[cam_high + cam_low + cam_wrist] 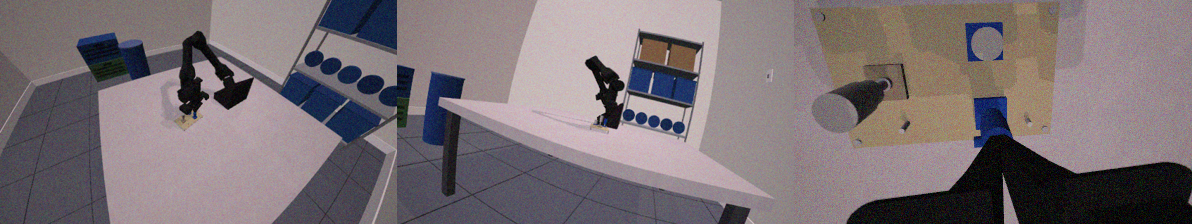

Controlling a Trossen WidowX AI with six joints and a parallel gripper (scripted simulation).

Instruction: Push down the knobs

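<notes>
Now: the blue knob 2 cm below my gripper tip. The rest, counted from my gripper tip: grey knob 8 cm ahead.
</notes>
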